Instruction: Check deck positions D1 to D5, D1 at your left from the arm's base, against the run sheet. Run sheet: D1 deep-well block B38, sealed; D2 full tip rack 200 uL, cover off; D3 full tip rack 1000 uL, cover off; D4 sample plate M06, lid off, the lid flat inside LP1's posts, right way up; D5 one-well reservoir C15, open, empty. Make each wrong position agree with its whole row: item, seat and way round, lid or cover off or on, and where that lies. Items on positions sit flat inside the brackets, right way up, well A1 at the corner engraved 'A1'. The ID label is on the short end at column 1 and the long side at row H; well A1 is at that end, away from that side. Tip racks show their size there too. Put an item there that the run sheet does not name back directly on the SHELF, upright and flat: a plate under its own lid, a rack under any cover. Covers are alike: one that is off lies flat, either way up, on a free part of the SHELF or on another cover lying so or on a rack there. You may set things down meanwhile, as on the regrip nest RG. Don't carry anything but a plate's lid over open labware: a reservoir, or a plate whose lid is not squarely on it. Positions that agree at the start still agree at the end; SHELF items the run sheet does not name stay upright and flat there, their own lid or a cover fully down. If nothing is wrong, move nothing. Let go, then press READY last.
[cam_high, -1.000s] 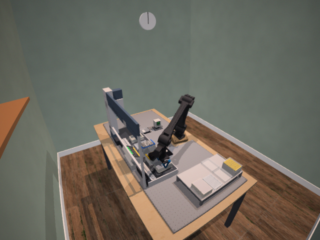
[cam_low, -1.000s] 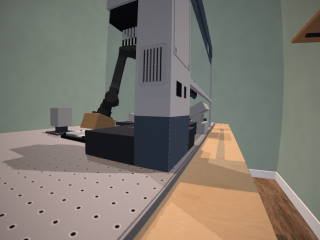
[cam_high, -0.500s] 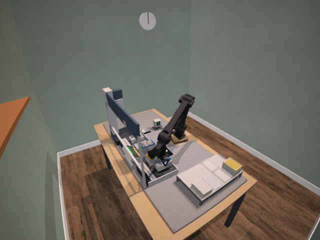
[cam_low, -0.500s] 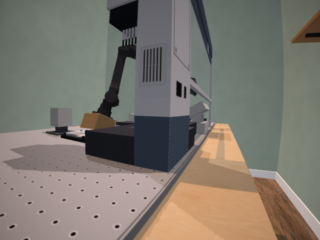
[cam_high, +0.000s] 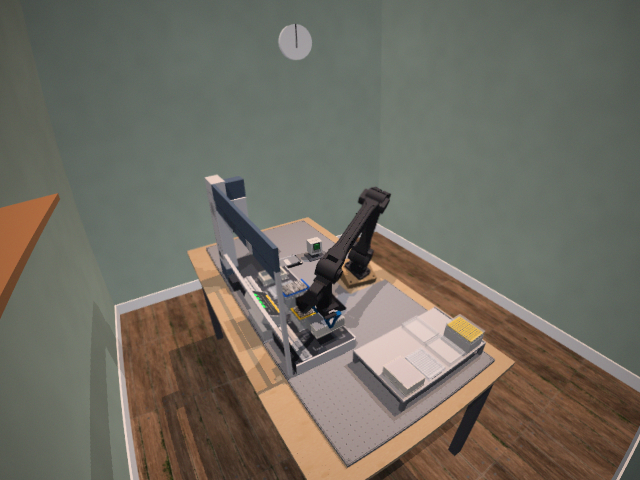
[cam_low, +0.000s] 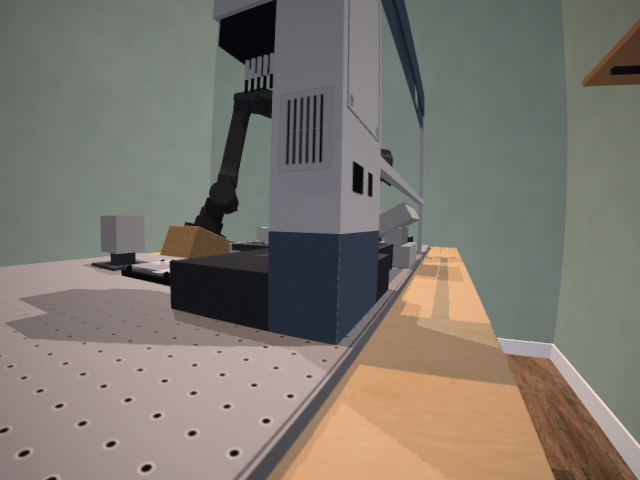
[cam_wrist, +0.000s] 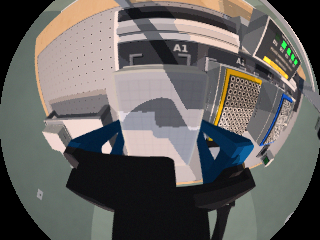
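My hand is 120 mm to the left of the yellow-framed tip rack and 40 mm above it. The rest, counted from my hand: white block 10 mm below; then gantry beam 150 mm ahead, 310 mm to the right, 370 mm above; then blue-framed tip rack 20 mm behind, 240 mm to the right, 20 mm below.
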